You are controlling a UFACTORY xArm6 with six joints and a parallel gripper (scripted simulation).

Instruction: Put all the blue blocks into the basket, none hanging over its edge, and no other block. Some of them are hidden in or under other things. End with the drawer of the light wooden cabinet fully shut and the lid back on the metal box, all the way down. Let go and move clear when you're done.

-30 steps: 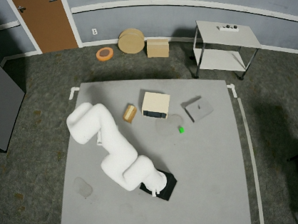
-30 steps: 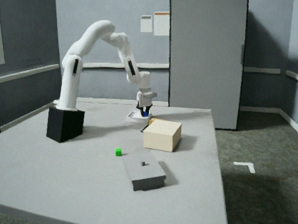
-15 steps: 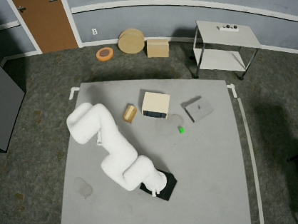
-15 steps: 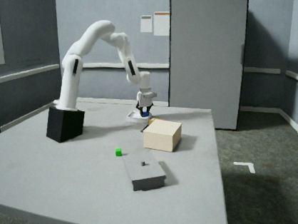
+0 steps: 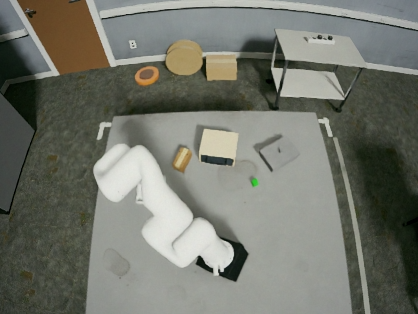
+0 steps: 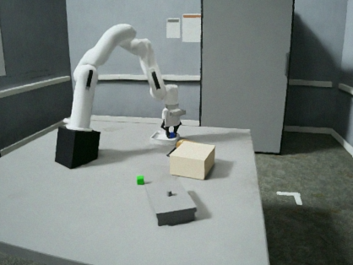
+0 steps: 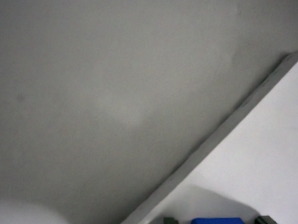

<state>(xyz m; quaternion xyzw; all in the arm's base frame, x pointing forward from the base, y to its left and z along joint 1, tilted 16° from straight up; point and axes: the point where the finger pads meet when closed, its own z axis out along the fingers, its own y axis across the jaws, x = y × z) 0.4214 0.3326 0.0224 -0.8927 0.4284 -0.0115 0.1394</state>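
My gripper is now 3 cm past the white basket, 3 cm to the left of it and 2 cm above it. Also, from my hand: light wooden cabinet: 14 cm ahead, 39 cm to the right, 1 cm above; then brown box: 11 cm ahead, 20 cm to the right; then dark-rimmed drawer: 13 cm ahead, 39 cm to the right, 1 cm above.
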